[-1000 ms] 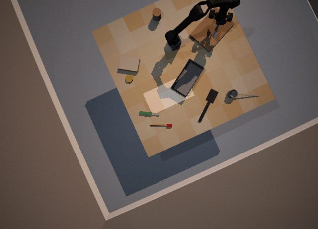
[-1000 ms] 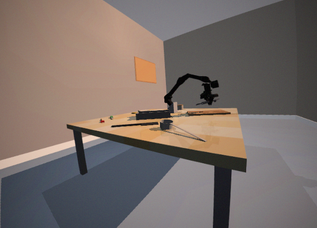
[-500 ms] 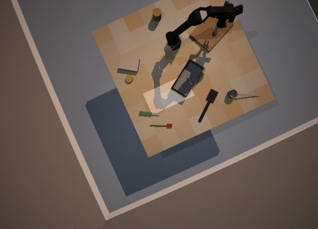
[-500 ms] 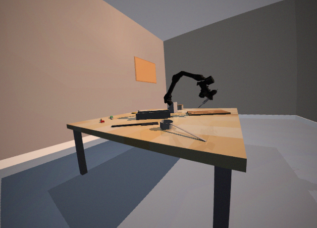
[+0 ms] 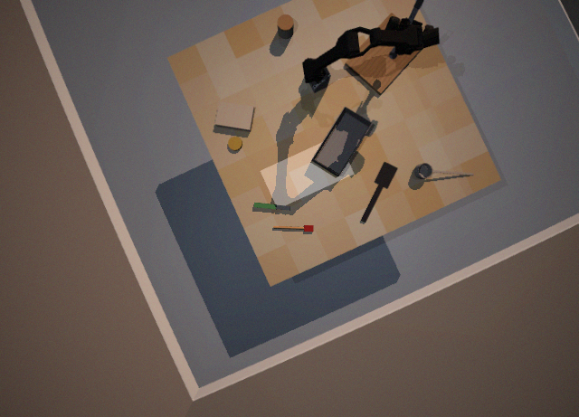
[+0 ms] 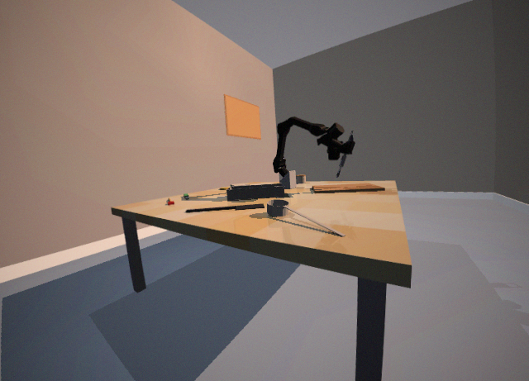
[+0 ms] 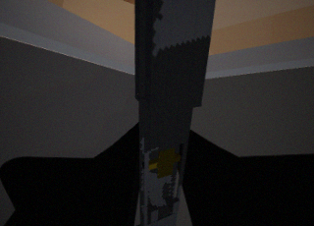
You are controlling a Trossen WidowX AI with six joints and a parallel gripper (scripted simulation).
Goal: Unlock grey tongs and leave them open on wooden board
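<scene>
My gripper tip is now 20 cm above the wooden board, 4 cm to the left of it and 1 cm short of it. Round my gripper tip: roasting tin: 48 cm to the right, 29 cm ahead, 18 cm below; yellow slider: 2 cm to the right, 2 cm ahead, 1 cm above; black spatula: 59 cm ahead, 43 cm to the right, 20 cm below.
</scene>
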